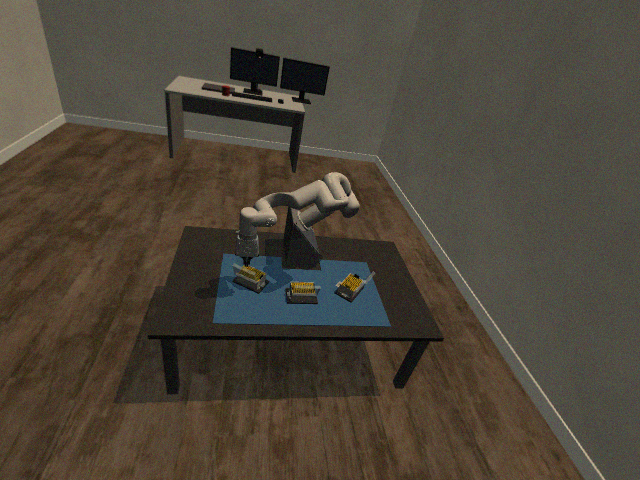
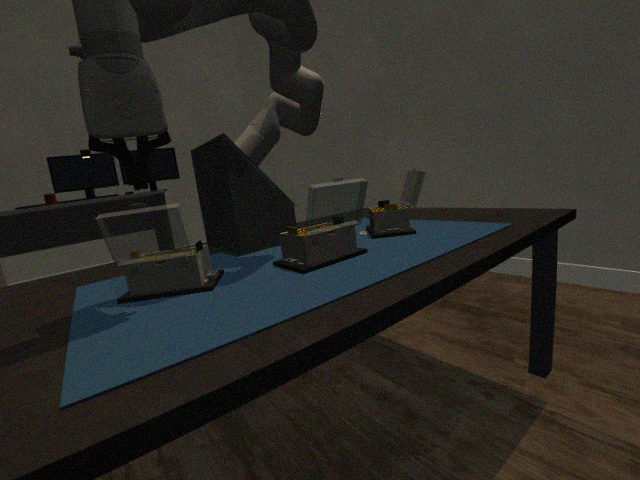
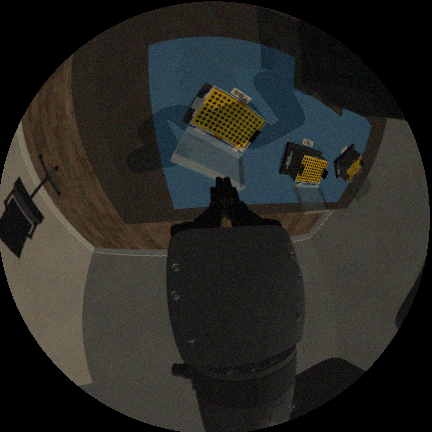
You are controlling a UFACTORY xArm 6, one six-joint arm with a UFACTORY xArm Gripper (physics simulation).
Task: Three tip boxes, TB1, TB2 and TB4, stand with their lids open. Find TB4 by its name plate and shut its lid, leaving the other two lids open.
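Frame: origin at the arm's base, x back, y right, z up, level; millimetres.
Where they show: gripper, fingertip midpoint: (image 1: 246,264) (image 2: 141,189) (image 3: 221,185); arm's base, origin of the base link: (image 1: 302,221) (image 2: 232,171).
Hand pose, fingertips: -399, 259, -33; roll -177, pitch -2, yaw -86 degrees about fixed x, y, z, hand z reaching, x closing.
Things, the pixels of their top centre, and the offset from my fingertips, as dx, dy, dz. "pt": a spot on its surface instead. Level surfaces: height alone.
- TB4 box, surface spot: (image 2: 165,276) pt +34, -9, -141
- TB2 box, surface spot: (image 2: 320,246) pt -37, -263, -137
- TB1 box, middle of its top: (image 2: 386,202) (image 3: 356,170) (image 1: 352,280) +94, -551, -98
- blue mat, its level: dz -173
- dark table, its level: dz -176
The TB4 box (image 1: 251,281) (image 2: 165,276) (image 3: 228,118) stands at the left of the mat with a yellow tip rack inside; its name plate (image 3: 241,95) is blurred. Its clear lid (image 2: 147,227) (image 3: 210,155) stands open, tilted back. My gripper (image 1: 246,262) (image 2: 139,186) (image 3: 221,185) is shut and empty, pointing down near the lid's top edge, on the hinge side; whether it touches is unclear. The TB2 box (image 1: 302,293) (image 2: 320,246) (image 3: 311,169) in the middle has its lid (image 2: 336,199) open. The TB1 box (image 1: 350,285) (image 2: 388,219) (image 3: 354,168) at the right has its lid (image 2: 413,187) open.
The boxes stand on a blue mat (image 1: 258,315) (image 2: 248,315) on a dark table (image 1: 191,320). The arm's dark wedge-shaped base (image 1: 299,250) (image 2: 232,206) stands behind the mat. A desk (image 1: 175,85) with two monitors is far behind.
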